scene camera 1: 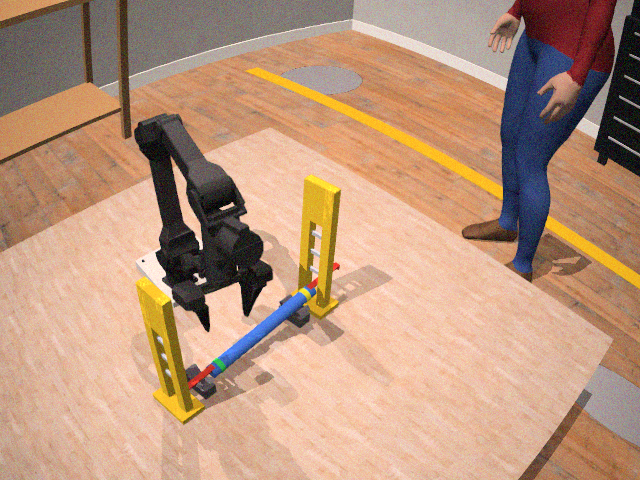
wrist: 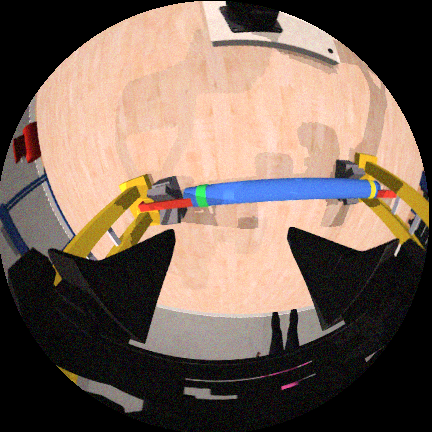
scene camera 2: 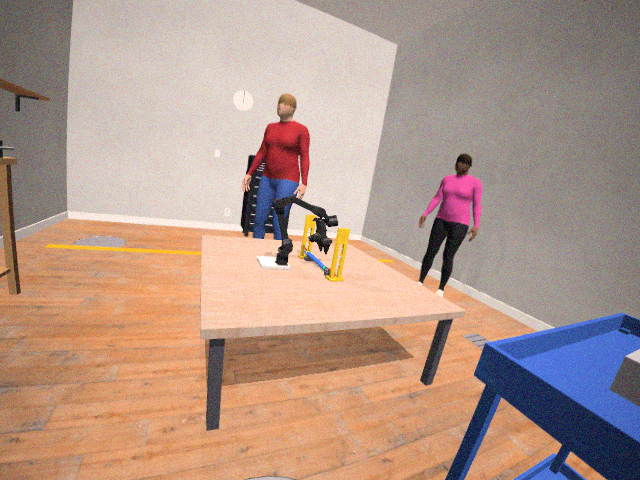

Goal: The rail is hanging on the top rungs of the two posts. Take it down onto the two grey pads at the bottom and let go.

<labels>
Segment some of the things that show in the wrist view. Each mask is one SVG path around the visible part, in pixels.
The gripper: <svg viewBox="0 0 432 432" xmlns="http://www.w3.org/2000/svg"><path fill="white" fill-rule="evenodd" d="M426 251L410 237L401 243L395 256L399 238L393 238L366 250L357 250L303 229L288 227L286 240L312 299L321 330L342 320L345 323L302 345L276 353L240 359L184 358L150 351L128 343L129 339L141 343L146 341L175 245L172 228L99 260L80 257L56 248L47 249L48 258L31 247L7 269L7 282L25 325L55 365L87 379L112 385L142 399L141 410L124 412L120 404L101 394L84 390L98 401L129 417L167 429L184 432L242 432L278 424L306 413L331 399L356 380L384 350L403 321L421 277ZM184 386L209 388L211 395L236 395L237 398L195 398L195 395L183 394ZM299 380L298 384L281 389L281 386ZM57 271L62 279L55 286L53 282Z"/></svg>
A blue rail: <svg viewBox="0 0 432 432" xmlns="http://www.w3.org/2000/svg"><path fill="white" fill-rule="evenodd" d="M396 194L392 190L381 189L379 182L371 179L287 177L199 184L197 186L185 187L183 197L147 203L142 200L137 206L140 211L186 206L204 207L261 201L396 197Z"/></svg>
</labels>
